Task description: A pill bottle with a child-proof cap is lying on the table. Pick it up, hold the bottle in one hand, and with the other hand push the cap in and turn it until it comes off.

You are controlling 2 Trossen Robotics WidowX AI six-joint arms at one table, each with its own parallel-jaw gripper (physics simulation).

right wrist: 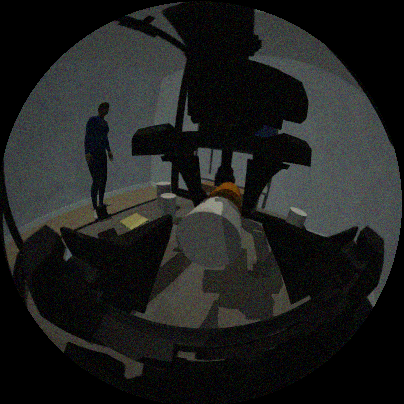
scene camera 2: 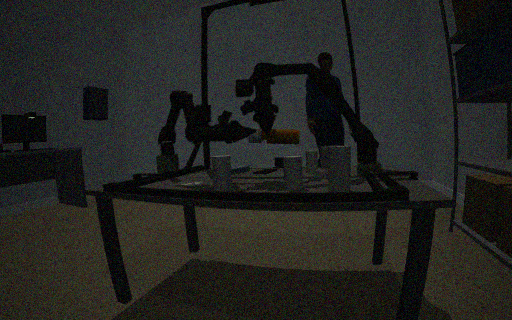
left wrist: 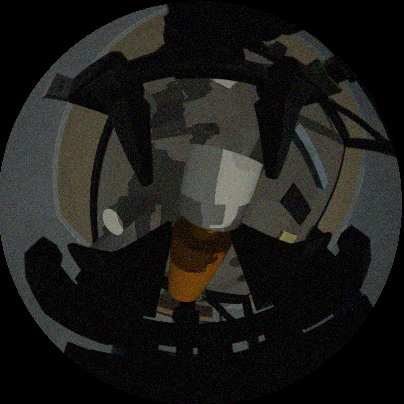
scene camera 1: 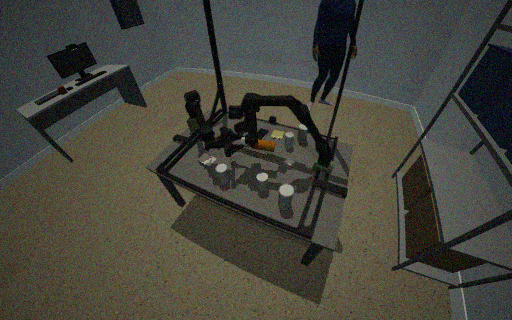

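Note:
The orange pill bottle (scene camera 1: 265,145) (scene camera 2: 284,136) (left wrist: 190,280) (right wrist: 231,191) is held lengthwise, roughly level, above the table. Its white cap (scene camera 2: 255,136) (left wrist: 220,187) (right wrist: 205,240) is on its end and points toward the right arm. My left gripper (scene camera 2: 266,132) (left wrist: 200,225) (right wrist: 222,215) is shut on the bottle, just behind the cap. My right gripper (left wrist: 213,178) (right wrist: 219,220) is open and faces the cap end-on. In the left wrist view its two fingertips stand on either side of the cap, with gaps showing. In scene camera 1 the cap is mostly hidden behind dark gripper parts.
White cylinders (scene camera 1: 221,177) (scene camera 1: 262,185) (scene camera 1: 286,200) stand along the near side of the table (scene camera 1: 330,235); two more (scene camera 1: 289,142) (scene camera 1: 302,135) stand behind. A yellow note (scene camera 1: 278,134) (right wrist: 133,221), a dark flat square (left wrist: 296,204) and a crumpled white piece (scene camera 1: 207,160) lie on the table.

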